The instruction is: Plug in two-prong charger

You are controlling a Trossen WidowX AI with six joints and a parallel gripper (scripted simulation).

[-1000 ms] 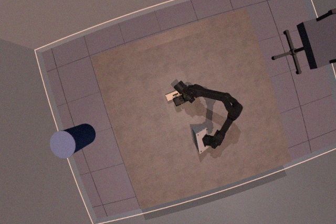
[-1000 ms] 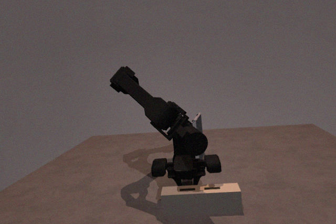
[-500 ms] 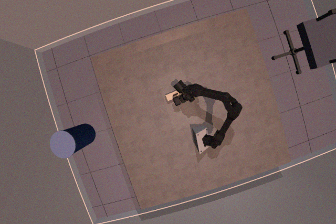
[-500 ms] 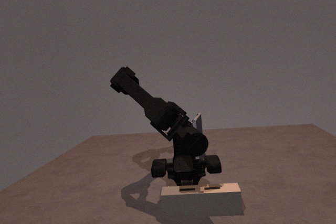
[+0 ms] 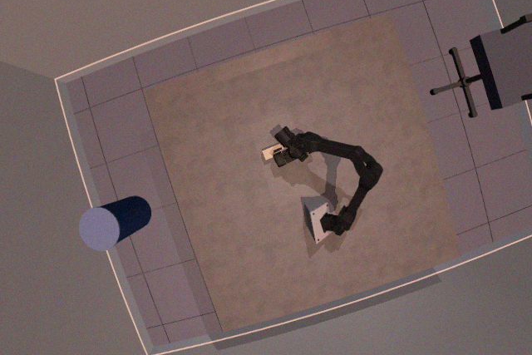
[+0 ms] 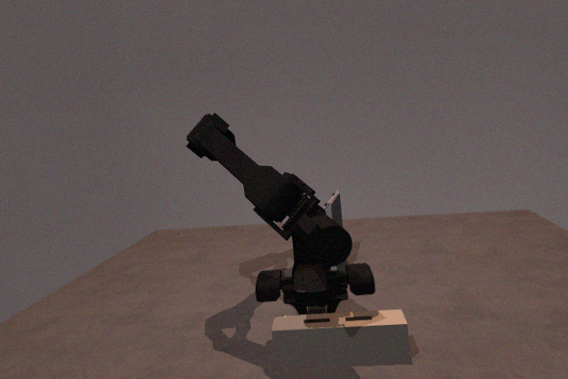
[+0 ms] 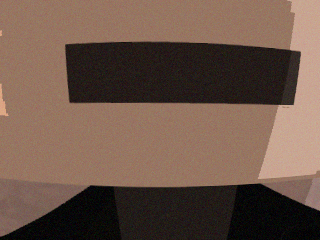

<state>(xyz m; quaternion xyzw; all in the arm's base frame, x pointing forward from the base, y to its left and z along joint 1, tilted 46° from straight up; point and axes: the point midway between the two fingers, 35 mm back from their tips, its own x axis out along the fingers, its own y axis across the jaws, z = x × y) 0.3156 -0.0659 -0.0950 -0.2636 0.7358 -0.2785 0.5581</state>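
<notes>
The charger is 2 cm ahead of my gripper tip and 1 cm above it.
</notes>
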